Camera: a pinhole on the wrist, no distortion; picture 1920 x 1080 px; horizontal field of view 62.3 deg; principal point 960.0 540.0 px. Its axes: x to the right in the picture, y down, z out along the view. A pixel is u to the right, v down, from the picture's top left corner.
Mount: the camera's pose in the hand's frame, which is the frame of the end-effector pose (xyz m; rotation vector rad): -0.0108 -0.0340 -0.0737 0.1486 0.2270 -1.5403
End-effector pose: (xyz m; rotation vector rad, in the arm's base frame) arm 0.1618 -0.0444 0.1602 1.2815 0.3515 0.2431
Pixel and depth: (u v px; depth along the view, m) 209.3 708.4 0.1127
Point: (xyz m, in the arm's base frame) 0.1858 -0.0869 0.1628
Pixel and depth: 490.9 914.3 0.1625
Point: 0.2300 -0.1214 0.1548
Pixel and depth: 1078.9 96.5 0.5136
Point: 0.2052 -0.5198 0.0886
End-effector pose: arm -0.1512 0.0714 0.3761 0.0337 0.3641 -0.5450
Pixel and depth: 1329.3 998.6 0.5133
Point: -0.0286 -0.2900 0.6995
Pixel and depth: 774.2 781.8 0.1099
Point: -0.1547 0.0209 0.4081
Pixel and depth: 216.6 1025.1 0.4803
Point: 0.1563 0.0008 0.7273
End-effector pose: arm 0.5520 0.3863 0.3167 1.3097 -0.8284 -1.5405
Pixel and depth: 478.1 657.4 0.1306
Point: 0.4858 0.3865 0.3039
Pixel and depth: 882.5 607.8 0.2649
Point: 0.3522 0.3897 0.2737
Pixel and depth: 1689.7 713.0 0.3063
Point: 0.3149 0.4201 0.1204
